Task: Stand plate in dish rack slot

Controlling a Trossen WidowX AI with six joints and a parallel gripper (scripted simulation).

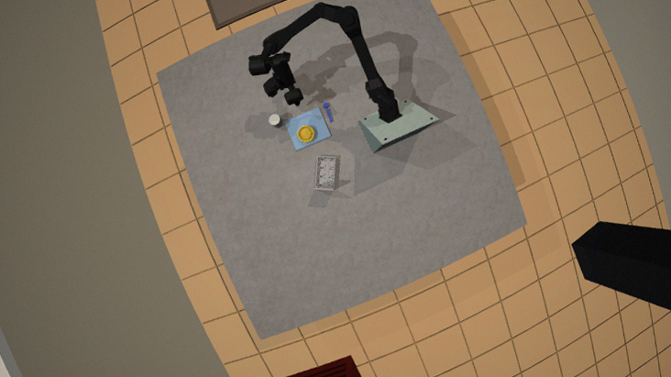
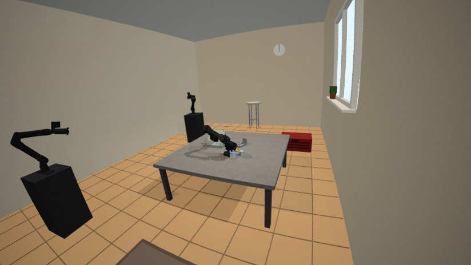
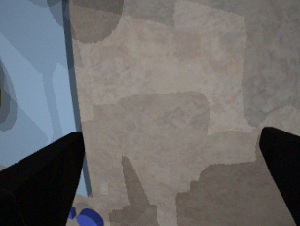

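My gripper tip is 15 cm to the right of the yellow plate, 3 cm short of it and 1 cm above it. Also, from my gripper tip: mat 13 cm to the left, 2 cm below, 2 cm ahead; then white cup 11 cm ahead, 4 cm to the left; then blue pen-like object 11 cm to the left, 9 cm behind, 2 cm below.
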